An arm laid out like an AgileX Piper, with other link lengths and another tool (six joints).
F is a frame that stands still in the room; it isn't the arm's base.
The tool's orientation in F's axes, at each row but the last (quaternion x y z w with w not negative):
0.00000, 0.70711, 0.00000, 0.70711
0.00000, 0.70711, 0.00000, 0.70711
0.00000, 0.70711, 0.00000, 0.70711
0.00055, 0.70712, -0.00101, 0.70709
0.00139, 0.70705, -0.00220, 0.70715
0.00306, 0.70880, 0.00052, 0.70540
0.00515, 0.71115, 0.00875, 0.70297
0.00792, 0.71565, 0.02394, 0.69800
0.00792, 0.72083, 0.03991, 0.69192
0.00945, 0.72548, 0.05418, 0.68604
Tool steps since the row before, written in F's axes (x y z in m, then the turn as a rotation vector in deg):
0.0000, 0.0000, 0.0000, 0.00, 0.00, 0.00
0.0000, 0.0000, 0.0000, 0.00, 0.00, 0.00
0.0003, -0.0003, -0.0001, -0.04, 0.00, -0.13
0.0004, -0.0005, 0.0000, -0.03, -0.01, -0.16
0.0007, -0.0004, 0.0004, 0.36, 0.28, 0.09
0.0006, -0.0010, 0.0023, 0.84, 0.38, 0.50
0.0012, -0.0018, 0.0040, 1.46, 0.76, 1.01
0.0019, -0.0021, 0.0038, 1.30, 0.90, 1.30
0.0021, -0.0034, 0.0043, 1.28, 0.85, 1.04
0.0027, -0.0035, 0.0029, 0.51, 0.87, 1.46
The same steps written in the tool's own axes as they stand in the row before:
0.0000, 0.0000, 0.0000, 0.00, 0.00, 0.00
0.0000, 0.0000, 0.0000, 0.00, 0.00, 0.00
0.0001, -0.0003, 0.0003, 0.13, 0.00, -0.04
0.0000, -0.0005, 0.0004, 0.16, -0.01, -0.03
-0.0004, -0.0004, 0.0007, -0.09, 0.28, 0.36
-0.0023, -0.0010, 0.0006, -0.50, 0.39, 0.84
-0.0040, -0.0017, 0.0011, -1.01, 0.77, 1.45
-0.0039, -0.0020, 0.0018, -1.29, 0.93, 1.29
-0.0046, -0.0032, 0.0018, -1.03, 0.86, 1.28
-0.0033, -0.0034, 0.0023, -1.41, 0.97, 0.49

